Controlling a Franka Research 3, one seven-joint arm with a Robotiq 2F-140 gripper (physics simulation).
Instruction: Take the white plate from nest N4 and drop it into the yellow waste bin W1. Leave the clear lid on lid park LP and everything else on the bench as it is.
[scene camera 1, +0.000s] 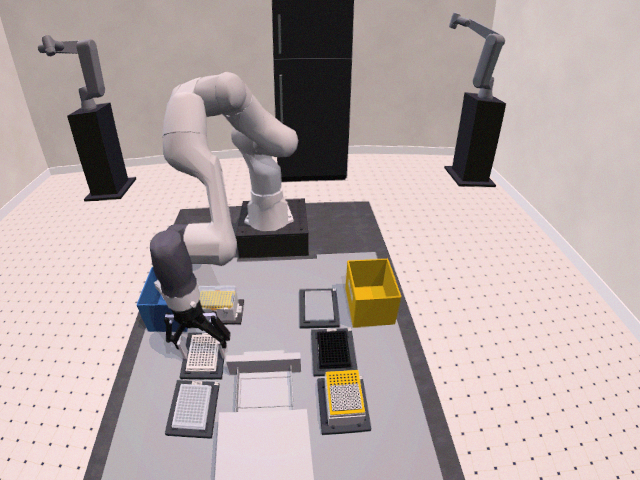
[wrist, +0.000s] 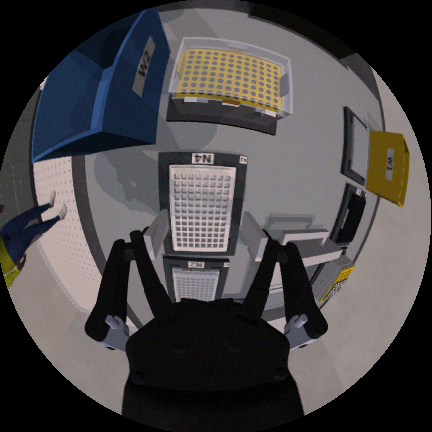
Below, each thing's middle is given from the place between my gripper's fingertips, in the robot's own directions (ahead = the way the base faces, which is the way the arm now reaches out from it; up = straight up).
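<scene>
Black plate (scene camera 1: 333, 348): my gripper 37 cm right of it, 2 cm past it. Yellow-topped rack (scene camera 1: 345, 406): 2 cm above my hand, 16 cm ahead of it, 38 cm left of it. Flat lid (scene camera 1: 318, 304): 1 cm below my hand, 19 cm behind it, 33 cm left of it.
</scene>
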